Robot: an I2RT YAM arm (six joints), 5 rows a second.
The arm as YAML. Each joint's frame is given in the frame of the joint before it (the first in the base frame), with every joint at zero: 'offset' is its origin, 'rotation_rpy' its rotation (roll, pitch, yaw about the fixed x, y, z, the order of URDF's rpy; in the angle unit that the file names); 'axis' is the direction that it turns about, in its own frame. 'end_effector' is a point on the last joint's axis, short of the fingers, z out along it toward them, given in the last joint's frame.
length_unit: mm
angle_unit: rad
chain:
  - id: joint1
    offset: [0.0, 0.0, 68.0]
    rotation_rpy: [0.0, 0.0, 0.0]
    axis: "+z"
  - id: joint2
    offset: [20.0, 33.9, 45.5]
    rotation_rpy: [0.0, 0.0, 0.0]
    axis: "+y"
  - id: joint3
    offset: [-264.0, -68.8, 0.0]
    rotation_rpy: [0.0, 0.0, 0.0]
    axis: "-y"
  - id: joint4
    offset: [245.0, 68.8, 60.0]
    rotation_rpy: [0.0, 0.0, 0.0]
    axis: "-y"
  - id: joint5
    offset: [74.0, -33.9, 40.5]
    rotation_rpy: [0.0, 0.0, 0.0]
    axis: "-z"
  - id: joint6
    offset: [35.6, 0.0, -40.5]
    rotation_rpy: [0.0, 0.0, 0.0]
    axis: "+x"
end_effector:
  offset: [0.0, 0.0, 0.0]
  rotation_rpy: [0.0, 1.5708, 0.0]
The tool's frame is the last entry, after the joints.
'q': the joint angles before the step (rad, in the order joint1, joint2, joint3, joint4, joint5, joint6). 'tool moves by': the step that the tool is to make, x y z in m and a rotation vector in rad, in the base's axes. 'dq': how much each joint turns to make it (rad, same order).
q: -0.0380, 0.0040, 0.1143, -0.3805, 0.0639, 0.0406
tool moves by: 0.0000, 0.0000, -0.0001, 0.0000, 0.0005, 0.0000
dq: 0.0000, 0.0000, -0.0002, -0.0003, 0.0000, 0.0000
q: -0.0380, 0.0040, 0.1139, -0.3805, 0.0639, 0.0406
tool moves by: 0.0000, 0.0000, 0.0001, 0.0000, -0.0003, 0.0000
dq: 0.0000, 0.0002, 0.0003, 0.0002, 0.0000, 0.0000
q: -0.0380, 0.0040, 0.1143, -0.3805, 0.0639, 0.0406
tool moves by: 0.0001, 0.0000, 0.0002, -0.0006, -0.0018, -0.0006
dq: 0.0005, 0.0005, 0.0000, 0.0024, 0.0012, -0.0002
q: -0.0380, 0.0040, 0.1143, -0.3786, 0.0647, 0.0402
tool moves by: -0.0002, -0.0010, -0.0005, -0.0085, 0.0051, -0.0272
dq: 0.0001, 0.0004, -0.0002, -0.0041, 0.0286, -0.0011
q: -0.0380, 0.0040, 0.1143, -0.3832, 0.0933, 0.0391
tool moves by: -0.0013, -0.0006, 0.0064, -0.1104, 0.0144, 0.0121
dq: -0.0001, 0.0108, 0.0252, -0.0133, 0.0181, -0.1106
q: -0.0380, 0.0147, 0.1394, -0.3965, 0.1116, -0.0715
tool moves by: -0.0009, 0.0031, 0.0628, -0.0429, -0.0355, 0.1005
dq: -0.0005, 0.1637, 0.2303, -0.0250, -0.0875, -0.0654
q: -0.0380, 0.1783, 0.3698, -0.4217, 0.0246, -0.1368
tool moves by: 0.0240, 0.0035, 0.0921, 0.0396, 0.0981, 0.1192
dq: -0.0002, 0.3633, 0.4220, -0.1583, -0.1246, 0.0015
